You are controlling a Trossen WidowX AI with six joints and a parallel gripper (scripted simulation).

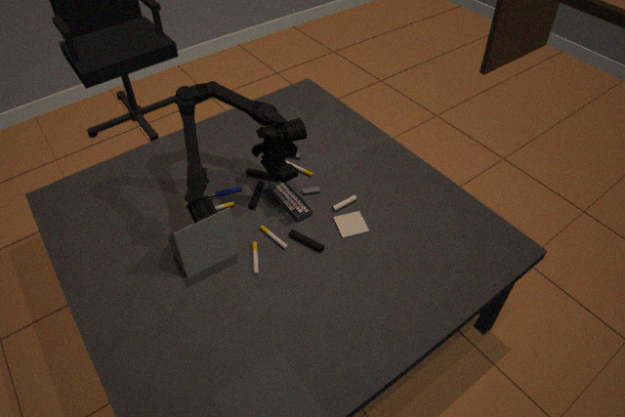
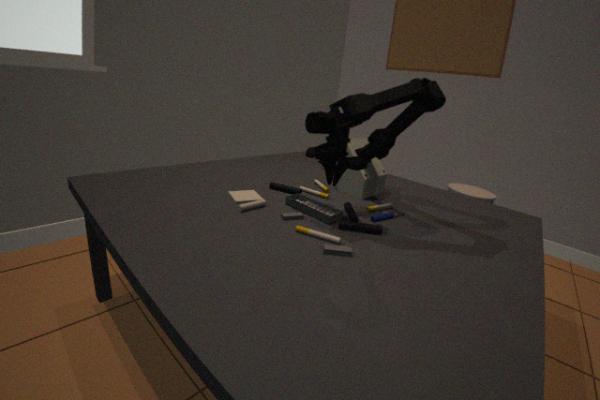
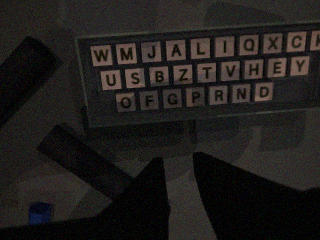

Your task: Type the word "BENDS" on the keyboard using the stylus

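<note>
My gripper tip is 150 mm to the right of the blue stylus, 140 mm past it and 90 mm above it. From my gripper tip the other things lie so: white pad: 250 mm to the right, 120 mm ahead, 90 mm below; white marker: 170 mm to the right, 160 mm ahead, 80 mm below; stylus tip: 180 mm behind, 160 mm to the left, 90 mm below.
</note>
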